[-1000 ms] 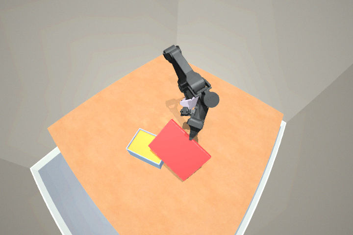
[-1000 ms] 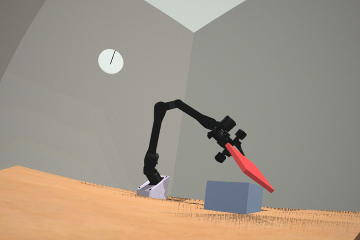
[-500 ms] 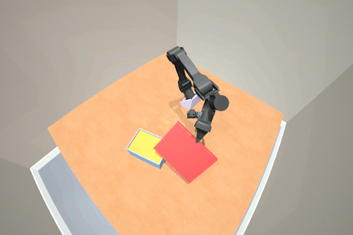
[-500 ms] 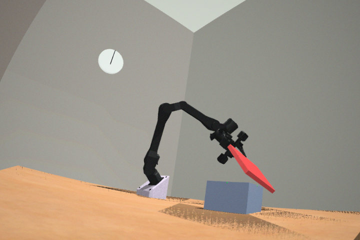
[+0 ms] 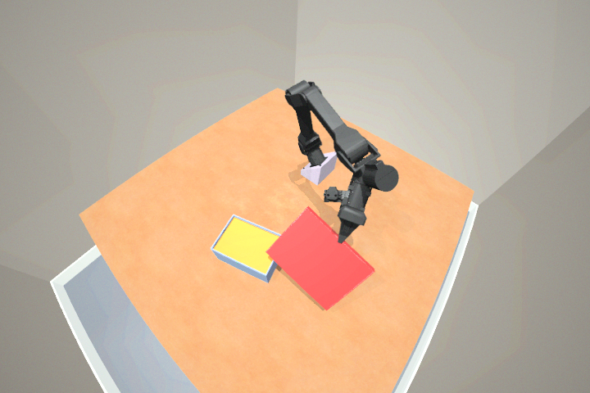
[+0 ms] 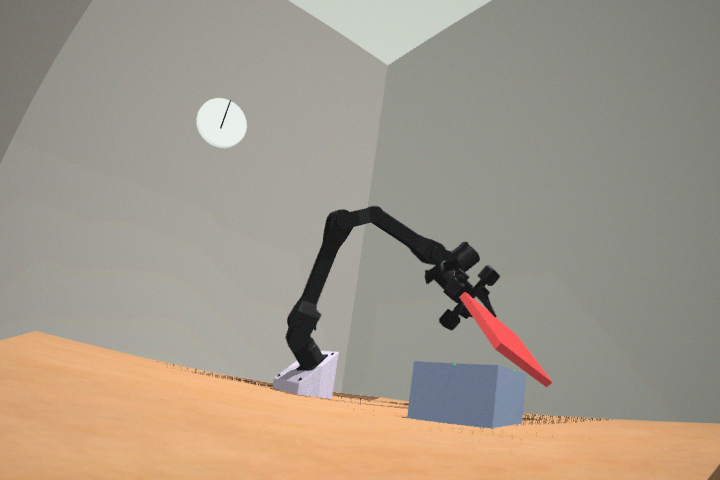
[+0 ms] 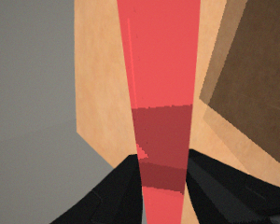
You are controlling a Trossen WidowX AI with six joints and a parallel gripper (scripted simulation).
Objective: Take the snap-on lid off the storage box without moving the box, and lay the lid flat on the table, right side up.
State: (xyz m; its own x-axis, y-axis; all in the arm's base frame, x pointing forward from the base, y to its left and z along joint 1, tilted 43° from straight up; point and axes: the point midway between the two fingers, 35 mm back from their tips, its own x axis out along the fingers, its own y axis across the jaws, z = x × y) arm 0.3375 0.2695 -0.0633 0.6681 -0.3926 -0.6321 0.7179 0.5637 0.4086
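The red lid is 6 cm ahead of my gripper tip, 2 cm to the right of it and 5 cm below it. From my gripper tip the other things lie so: blue-grey storage box (10 cm ahead, 24 cm to the right, 18 cm below).
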